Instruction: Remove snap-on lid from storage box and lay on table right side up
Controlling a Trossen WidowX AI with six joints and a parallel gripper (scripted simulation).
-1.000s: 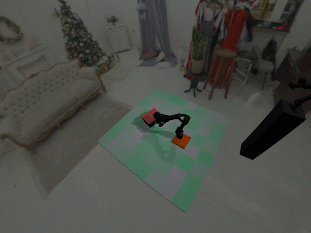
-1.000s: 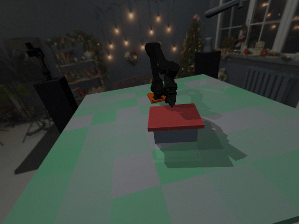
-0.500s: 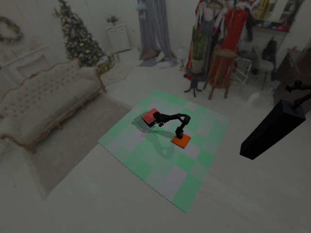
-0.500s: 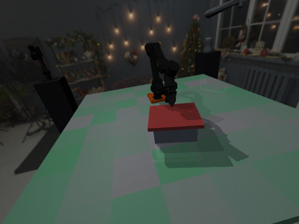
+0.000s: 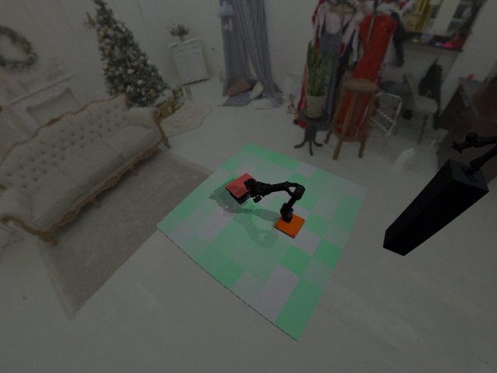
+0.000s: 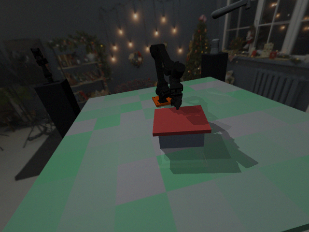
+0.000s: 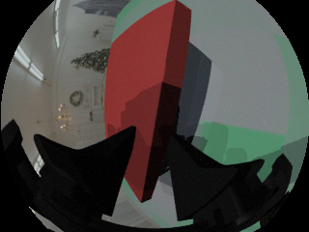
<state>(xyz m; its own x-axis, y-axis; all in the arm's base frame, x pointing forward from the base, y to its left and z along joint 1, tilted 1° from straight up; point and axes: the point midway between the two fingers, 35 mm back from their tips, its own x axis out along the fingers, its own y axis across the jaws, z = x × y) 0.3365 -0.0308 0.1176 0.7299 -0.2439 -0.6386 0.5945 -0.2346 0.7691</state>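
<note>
My gripper tip is now 7 cm short of the lid and 3 cm to the left of it. From my gripper tip the other things lie so: storage box (7 cm ahead, 6 cm below, 3 cm to the right).
</note>
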